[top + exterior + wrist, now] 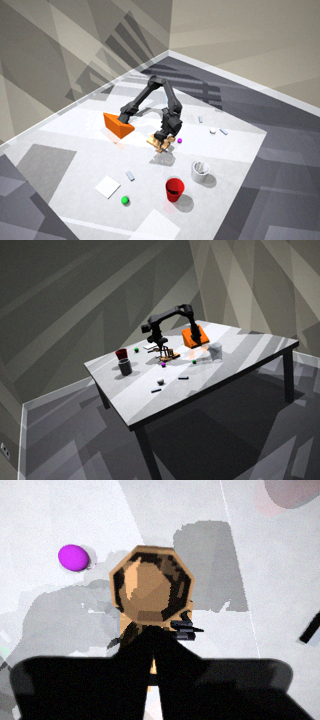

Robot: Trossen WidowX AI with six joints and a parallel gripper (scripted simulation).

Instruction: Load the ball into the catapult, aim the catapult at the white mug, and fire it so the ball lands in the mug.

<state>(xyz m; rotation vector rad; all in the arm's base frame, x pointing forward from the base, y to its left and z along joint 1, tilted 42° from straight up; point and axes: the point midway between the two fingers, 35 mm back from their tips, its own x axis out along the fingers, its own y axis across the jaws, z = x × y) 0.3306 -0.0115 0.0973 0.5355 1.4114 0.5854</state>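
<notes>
Now: gripper tip 20 mm past the catapult, 20 mm to the left of it and 30 mm above it. Round my gripper tip: red cup (240 mm ahead, 240 mm to the right, 60 mm below); then white mug (290 mm ahead, 50 mm to the right, 60 mm below); then purple ball (50 mm ahead, 100 mm to the left, 80 mm below).
</notes>
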